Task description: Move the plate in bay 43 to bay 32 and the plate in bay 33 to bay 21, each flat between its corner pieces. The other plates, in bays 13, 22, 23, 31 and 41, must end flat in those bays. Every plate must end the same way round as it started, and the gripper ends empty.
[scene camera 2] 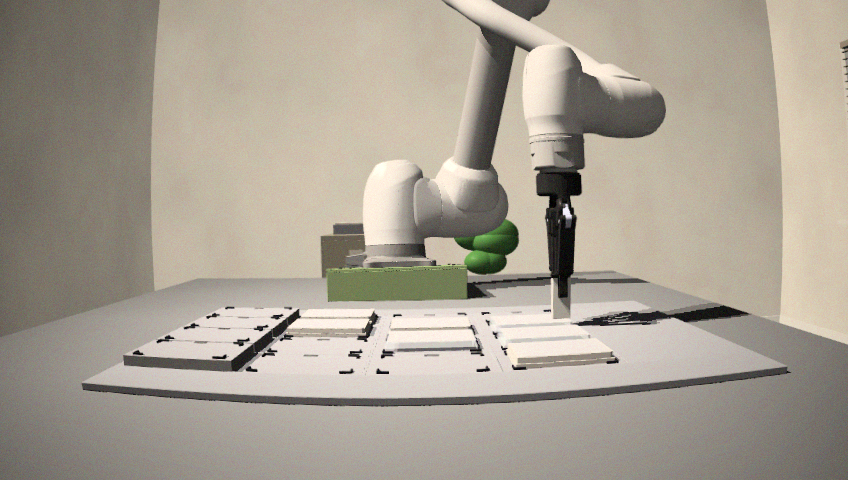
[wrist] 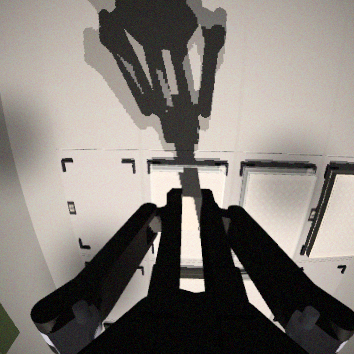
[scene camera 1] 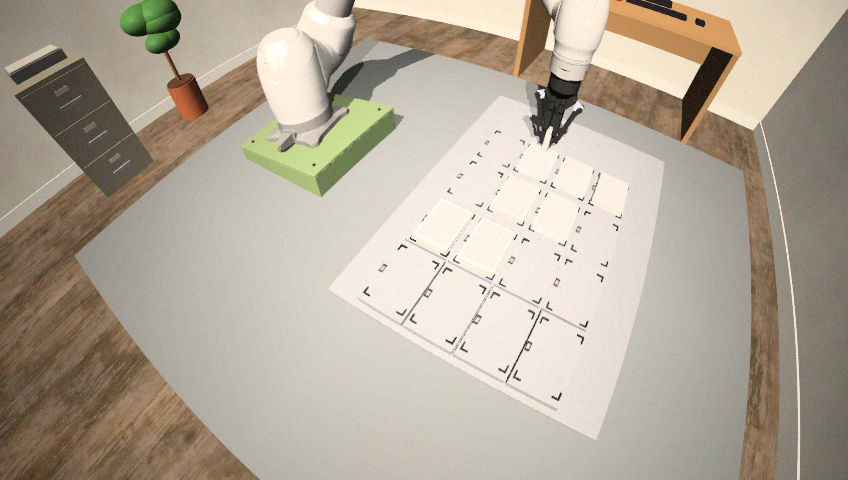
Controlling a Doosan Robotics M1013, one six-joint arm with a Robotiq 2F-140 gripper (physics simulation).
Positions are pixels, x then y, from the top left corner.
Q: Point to a bay 43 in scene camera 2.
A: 279, 363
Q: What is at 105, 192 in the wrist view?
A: A bay 11.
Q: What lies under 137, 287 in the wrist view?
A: A bay 12.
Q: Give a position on a bay 33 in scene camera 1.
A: At 529, 278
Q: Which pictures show my gripper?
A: Scene camera 2, the wrist view and scene camera 1: all of them.
